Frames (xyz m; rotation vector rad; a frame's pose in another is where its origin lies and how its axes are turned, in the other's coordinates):
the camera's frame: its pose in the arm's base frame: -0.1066 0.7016 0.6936 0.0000 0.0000 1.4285
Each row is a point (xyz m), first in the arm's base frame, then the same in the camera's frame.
Working: the arm's base frame: its pose in the camera's frame: -0.6794 -0.2050 -0.6936 0.0000 0.0000 -1.4285

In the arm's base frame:
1: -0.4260 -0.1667 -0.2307
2: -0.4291 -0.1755 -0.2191
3: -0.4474 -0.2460 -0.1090
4: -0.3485 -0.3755 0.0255
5: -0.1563 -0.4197 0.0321
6: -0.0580 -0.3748 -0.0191
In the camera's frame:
1: -0.9048 0.1930 -0.9243
2: -0.9140 0.1949 -0.9127
3: -0.9864 0.2030 -0.8026
4: -1.1005 0.0867 -0.6681
5: -1.1170 -0.1098 -0.6615
6: -1.0586 -0.2008 -0.7127

